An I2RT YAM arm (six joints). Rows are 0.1 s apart.
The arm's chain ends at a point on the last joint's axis. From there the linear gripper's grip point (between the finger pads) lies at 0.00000 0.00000 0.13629 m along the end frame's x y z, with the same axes.
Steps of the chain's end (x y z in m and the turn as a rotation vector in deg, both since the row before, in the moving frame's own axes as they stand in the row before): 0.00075 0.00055 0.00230 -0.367 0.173 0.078; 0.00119 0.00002 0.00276 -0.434 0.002 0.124; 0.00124 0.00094 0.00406 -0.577 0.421 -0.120; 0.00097 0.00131 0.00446 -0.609 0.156 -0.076; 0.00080 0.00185 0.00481 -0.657 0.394 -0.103
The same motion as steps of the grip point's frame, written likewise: 0.00116 0.00142 0.00230 -0.367 0.173 0.078; 0.00119 0.00105 0.00276 -0.434 0.002 0.124; 0.00224 0.00231 0.00405 -0.577 0.421 -0.120; 0.00134 0.00276 0.00445 -0.609 0.156 -0.076; 0.00174 0.00341 0.00480 -0.657 0.394 -0.103
